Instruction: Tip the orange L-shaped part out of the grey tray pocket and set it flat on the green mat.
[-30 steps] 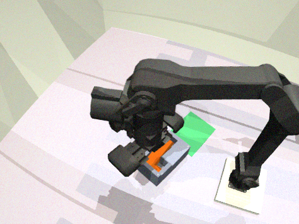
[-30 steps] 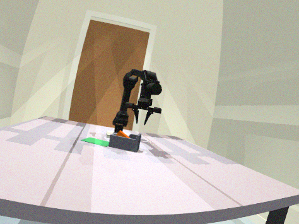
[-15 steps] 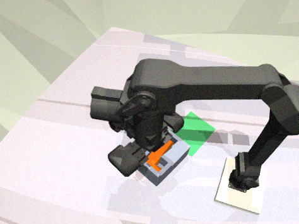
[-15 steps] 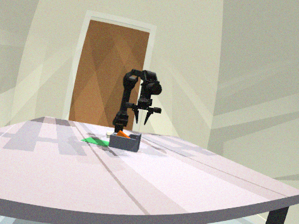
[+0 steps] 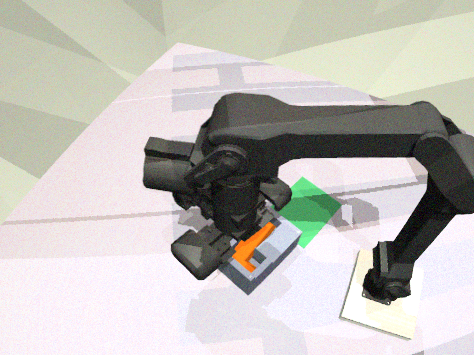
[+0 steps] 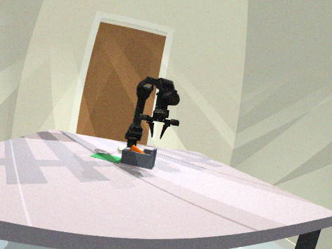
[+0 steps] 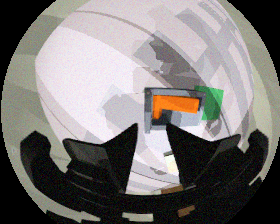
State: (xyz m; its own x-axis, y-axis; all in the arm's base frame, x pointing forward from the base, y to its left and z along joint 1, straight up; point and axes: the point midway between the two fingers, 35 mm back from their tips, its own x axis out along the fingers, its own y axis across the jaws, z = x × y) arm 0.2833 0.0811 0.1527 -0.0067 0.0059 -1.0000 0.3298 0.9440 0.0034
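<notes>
The orange L-shaped part is 2 cm behind my gripper tip, 4 cm to the right of it and 10 cm below it. From my gripper tip the other things lie so: green mat 8 cm behind, 21 cm to the right, 16 cm below.
</notes>
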